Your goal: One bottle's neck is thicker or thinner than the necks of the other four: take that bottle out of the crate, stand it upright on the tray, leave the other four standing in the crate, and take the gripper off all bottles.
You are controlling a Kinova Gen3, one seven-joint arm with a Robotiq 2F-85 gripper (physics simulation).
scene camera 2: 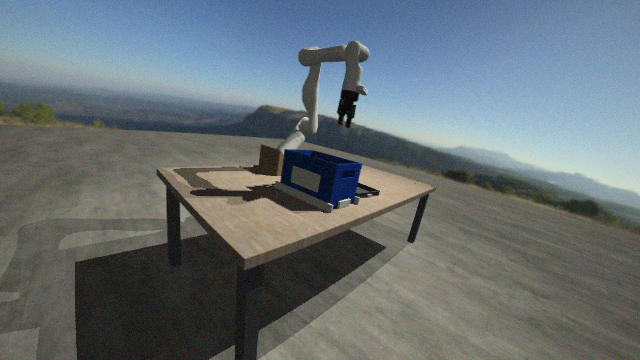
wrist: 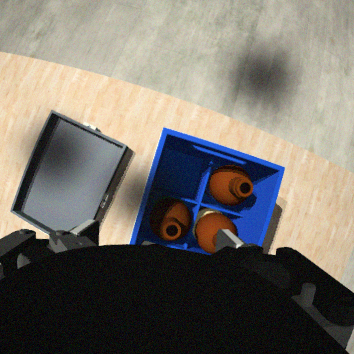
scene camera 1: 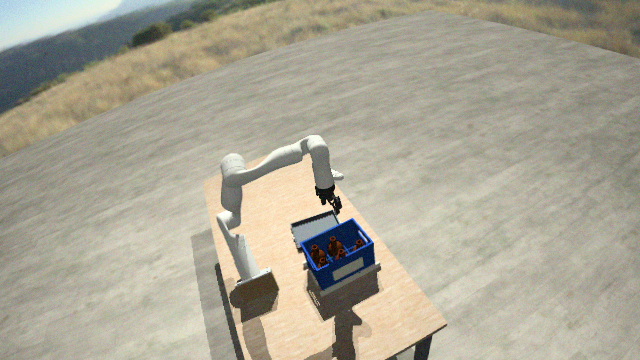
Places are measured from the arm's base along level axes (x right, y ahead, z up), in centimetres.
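Where they show: gripper, fingertip midpoint: (scene camera 2: 344, 126) (wrist: 157, 238) (scene camera 1: 330, 209); arm's base, link origin: (scene camera 2: 278, 158) (scene camera 1: 251, 276).
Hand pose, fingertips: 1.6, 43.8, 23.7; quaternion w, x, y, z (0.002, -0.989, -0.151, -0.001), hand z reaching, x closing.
Observation:
Each offset is from my fingertips to the top centre of the thing, as dx, dy, dz. "pt": to the spot under its first point. Level surfaces: height alone.
A blue crate {+6.8, -2.6, -13.5} (scene camera 1: 368, 257) (scene camera 2: 345, 186) (wrist: 265, 207) stands on the table. In scene camera 1, several brown bottles stand inside it, among them one at the left (scene camera 1: 317, 252), one at the back middle (scene camera 1: 334, 246) and one at the right (scene camera 1: 359, 244). Three show in the wrist view: upper right (wrist: 226, 186), lower left (wrist: 169, 216) and lower right (wrist: 212, 231), the last partly behind a finger. I cannot tell which neck differs. The grey tray {-20.9, -4.9, -28.5} (scene camera 1: 315, 230) (scene camera 2: 369, 190) (wrist: 70, 175) beside the crate is empty. My gripper (scene camera 1: 332, 204) (scene camera 2: 344, 123) (wrist: 157, 238) is open, empty and high above them.
Pale strips {pt +17.2, -2.2, -29.8} (scene camera 1: 350, 280) (scene camera 2: 305, 196) run along the crate's foot. The robot's base block (scene camera 1: 257, 288) (scene camera 2: 270, 160) stands at one long side of the table {dz -31.1} (scene camera 1: 407, 310) (scene camera 2: 240, 232). Dividers split the crate's inside, and its walls rise around the bottles.

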